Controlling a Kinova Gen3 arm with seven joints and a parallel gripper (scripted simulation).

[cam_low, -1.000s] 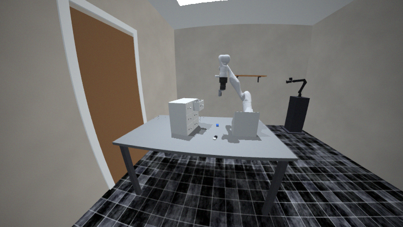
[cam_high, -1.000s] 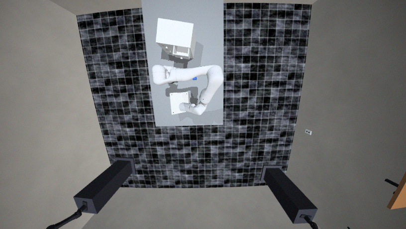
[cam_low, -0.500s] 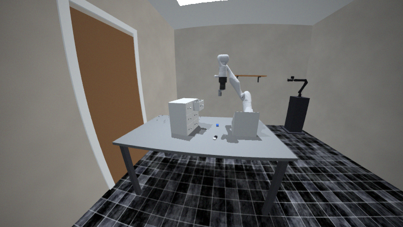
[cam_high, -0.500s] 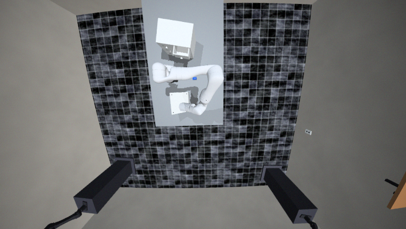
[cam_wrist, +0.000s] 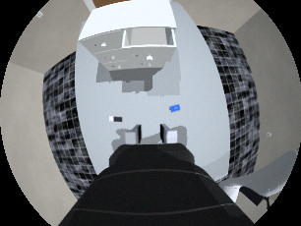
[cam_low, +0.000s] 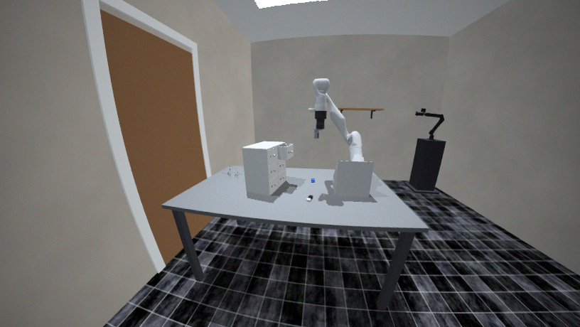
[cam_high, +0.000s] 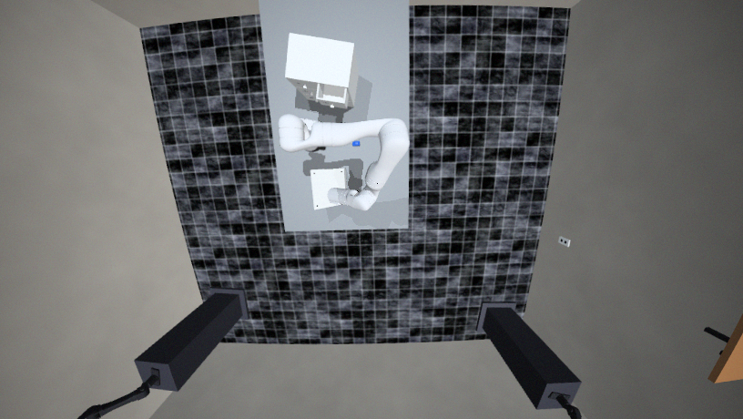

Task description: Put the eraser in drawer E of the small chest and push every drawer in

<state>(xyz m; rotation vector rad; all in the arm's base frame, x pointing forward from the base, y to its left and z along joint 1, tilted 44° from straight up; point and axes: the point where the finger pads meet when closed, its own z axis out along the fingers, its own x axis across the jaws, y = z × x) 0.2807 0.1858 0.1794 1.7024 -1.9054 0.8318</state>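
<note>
My gripper is now 20 mm short of the black-and-white piece, 180 mm to the right of it and 380 mm above it. Round my hand: blue block: 30 mm ahead, 120 mm to the right, 380 mm below; then drawer: 360 mm ahead, 100 mm to the left, 360 mm below.
</note>
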